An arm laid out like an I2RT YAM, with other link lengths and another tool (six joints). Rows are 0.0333 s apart.
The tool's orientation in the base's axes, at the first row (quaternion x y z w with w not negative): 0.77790 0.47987 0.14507 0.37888
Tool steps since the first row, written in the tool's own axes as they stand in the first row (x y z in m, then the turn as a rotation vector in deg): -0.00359 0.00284 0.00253 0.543 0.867 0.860; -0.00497 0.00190 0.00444 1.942 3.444 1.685; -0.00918 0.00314 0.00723 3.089 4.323 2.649; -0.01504 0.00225 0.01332 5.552 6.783 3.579; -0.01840 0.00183 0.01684 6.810 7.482 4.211; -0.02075 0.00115 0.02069 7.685 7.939 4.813; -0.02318 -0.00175 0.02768 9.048 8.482 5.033; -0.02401 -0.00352 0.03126 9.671 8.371 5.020; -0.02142 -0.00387 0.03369 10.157 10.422 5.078; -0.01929 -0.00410 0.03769 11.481 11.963 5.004; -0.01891 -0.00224 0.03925 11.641 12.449 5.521; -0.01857 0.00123 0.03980 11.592 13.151 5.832; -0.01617 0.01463 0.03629 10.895 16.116 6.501
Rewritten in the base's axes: 0.00151 -0.00493 0.00087 1.329 -0.141 -0.020; 0.00135 -0.00674 -0.00091 4.152 0.036 1.111; 0.00169 -0.01191 -0.00130 5.850 0.362 0.947; 0.00180 -0.01945 -0.00522 9.189 1.432 1.776; 0.00194 -0.02380 -0.00743 10.632 2.049 1.688; 0.00261 -0.02738 -0.01018 11.713 2.412 1.497; 0.00367 -0.03187 -0.01665 12.866 3.343 1.557; 0.00424 -0.03375 -0.02022 13.098 3.911 1.399; 0.00674 -0.03254 -0.02247 14.679 3.783 2.787; 0.01001 -0.03246 -0.02561 16.275 4.562 3.777; 0.01230 -0.03330 -0.02535 16.969 4.343 3.762; 0.01500 -0.03414 -0.02324 17.575 3.984 4.072; 0.02266 -0.03388 -0.01145 19.510 2.338 5.880
